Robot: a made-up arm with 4 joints. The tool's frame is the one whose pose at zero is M. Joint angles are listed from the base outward.
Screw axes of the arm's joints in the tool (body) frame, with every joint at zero. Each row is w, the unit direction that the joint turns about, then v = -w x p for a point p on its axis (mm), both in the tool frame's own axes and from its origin. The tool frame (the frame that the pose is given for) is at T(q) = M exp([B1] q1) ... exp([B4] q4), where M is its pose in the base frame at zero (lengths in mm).
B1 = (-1, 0, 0, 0, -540, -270)
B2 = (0, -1, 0, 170, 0, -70)
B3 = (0, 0, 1, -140, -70, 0)
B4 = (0, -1, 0, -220, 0, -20)
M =
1 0 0 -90
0 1 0 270
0 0 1 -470
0 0 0 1
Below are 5 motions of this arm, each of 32 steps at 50 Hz.
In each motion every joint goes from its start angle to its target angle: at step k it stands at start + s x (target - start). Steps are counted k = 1, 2, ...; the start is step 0. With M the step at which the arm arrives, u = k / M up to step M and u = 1 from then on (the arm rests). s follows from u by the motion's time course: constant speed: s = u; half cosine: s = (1 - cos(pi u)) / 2; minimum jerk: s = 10 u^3 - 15 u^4 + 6 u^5.
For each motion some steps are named. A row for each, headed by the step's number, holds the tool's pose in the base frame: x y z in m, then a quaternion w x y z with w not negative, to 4 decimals.
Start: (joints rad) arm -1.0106 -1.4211 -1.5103 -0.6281
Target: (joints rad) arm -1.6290 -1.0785 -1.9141 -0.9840
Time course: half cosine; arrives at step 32
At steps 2, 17, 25, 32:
2: -0.1964 0.5002 -0.1522 0.4578 -0.0461 0.8513 -0.2519
17: -0.1924 0.5492 -0.0419 0.3579 0.0881 0.8992 -0.2355
25: -0.1963 0.5665 0.0409 0.2666 0.1653 0.9257 -0.2115
32: -0.1988 0.5697 0.0710 0.2311 0.1887 0.9330 -0.2010

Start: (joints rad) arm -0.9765 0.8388 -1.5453 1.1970
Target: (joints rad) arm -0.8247 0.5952 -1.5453 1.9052
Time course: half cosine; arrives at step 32
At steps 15, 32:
15: 0.3443 0.7046 0.0329 0.3963 -0.1046 -0.2973 -0.8624
32: 0.3603 0.7704 -0.1182 0.3772 -0.2991 -0.4008 -0.7795

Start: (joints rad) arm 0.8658 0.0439 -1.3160 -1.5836
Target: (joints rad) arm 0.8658 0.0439 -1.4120 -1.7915
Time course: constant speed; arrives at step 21
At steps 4, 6, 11, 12, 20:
4: 0.1727 -0.5683 -0.4094 0.6943 0.1838 0.3319 -0.6116
6: 0.1717 -0.5728 -0.4109 0.6903 0.1931 0.3359 -0.6111
11: 0.1690 -0.5837 -0.4151 0.6802 0.2164 0.3457 -0.6091
12: 0.1685 -0.5859 -0.4160 0.6782 0.2210 0.3476 -0.6086
20: 0.1638 -0.6024 -0.4238 0.6617 0.2582 0.3625 -0.6034

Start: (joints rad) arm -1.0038 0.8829 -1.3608 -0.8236
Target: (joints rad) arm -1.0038 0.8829 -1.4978 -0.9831
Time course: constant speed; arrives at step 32
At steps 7, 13, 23, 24, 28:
7: 0.2577 0.3627 -0.0977 0.4373 0.7989 0.1904 -0.3664
13: 0.2605 0.3614 -0.1071 0.4235 0.8070 0.1999 -0.3599
23: 0.2649 0.3601 -0.1229 0.3999 0.8201 0.2148 -0.3485
24: 0.2653 0.3600 -0.1245 0.3975 0.8213 0.2162 -0.3473
28: 0.2669 0.3599 -0.1308 0.3879 0.8264 0.2218 -0.3426

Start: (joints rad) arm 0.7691 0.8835 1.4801 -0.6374
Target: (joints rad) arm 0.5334 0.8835 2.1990 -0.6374
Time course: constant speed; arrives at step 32
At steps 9, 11, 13, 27, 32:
9: 0.0427 -0.2583 -0.5117 0.4443 -0.7101 0.1091 0.5352
11: 0.0414 -0.2559 -0.5125 0.4303 -0.7107 0.1107 0.5454
13: 0.0403 -0.2533 -0.5130 0.4161 -0.7113 0.1121 0.5554
27: 0.0380 -0.2341 -0.5124 0.3119 -0.7120 0.1168 0.6182
32: 0.0395 -0.2263 -0.5103 0.2728 -0.7112 0.1164 0.6374

